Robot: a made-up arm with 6 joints. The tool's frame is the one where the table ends. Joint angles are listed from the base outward.
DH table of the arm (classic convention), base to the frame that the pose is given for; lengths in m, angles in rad. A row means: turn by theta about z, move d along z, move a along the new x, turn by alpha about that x. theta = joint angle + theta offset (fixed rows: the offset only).
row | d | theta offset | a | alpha
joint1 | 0.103 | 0 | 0 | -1.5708
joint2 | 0 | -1.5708 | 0.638 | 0
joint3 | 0.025 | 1.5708 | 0 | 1.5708
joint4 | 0.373 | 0 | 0 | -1.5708
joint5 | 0 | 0 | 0 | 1.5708
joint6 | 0.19 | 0 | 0 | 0
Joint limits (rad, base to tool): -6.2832..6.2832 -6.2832..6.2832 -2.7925..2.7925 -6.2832..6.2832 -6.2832..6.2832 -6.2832..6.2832
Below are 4 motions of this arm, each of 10 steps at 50 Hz.
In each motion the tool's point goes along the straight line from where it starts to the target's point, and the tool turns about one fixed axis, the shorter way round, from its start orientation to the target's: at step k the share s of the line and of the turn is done. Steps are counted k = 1, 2, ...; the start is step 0. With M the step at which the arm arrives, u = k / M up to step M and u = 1 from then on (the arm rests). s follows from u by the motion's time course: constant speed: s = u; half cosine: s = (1 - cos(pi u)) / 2; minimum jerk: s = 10 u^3 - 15 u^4 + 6 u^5.
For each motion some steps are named. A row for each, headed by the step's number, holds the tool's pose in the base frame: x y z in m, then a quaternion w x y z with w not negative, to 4 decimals.
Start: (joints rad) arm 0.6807 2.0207 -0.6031 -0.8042 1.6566 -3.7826
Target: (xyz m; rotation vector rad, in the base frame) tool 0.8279 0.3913 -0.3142 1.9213 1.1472 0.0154
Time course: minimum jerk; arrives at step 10
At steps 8, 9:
8: 0.8266 0.3981 -0.3105 0.4339 0.7715 0.4651 0.0081
9: 0.8277 0.3923 -0.3136 0.4363 0.7723 0.4618 0.0065

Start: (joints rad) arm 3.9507 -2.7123 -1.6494 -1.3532 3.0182 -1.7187
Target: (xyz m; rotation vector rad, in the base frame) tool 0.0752 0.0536 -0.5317 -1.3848 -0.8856 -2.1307
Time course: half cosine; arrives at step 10
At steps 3, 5, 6, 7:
3: 0.0683 0.0639 -0.5424 0.2144 -0.4669 -0.3552 -0.7809
5: 0.0708 0.0601 -0.5385 0.2178 -0.4799 -0.3425 -0.7778
6: 0.0722 0.0581 -0.5364 0.2195 -0.4867 -0.3359 -0.7760
7: 0.0734 0.0563 -0.5345 0.2211 -0.4927 -0.3298 -0.7743

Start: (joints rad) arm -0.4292 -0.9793 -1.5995 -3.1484 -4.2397 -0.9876
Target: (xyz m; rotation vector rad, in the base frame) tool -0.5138 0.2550 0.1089 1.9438 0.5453 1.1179
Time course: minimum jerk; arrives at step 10
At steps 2, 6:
2: -0.4816 0.2486 0.1252 0.4347 0.7131 0.2051 0.5104
6: -0.5029 0.2529 0.1144 0.4154 0.7517 0.2126 0.4661

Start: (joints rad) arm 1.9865 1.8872 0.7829 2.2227 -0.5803 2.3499
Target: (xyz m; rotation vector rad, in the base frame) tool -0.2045 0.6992 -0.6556 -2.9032 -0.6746 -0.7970
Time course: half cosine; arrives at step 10
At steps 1, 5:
1: -0.2653 0.7464 -0.5995 0.0835 -0.9494 -0.2156 -0.2126
5: -0.2356 0.7234 -0.6268 0.0566 -0.9457 -0.2172 -0.2350

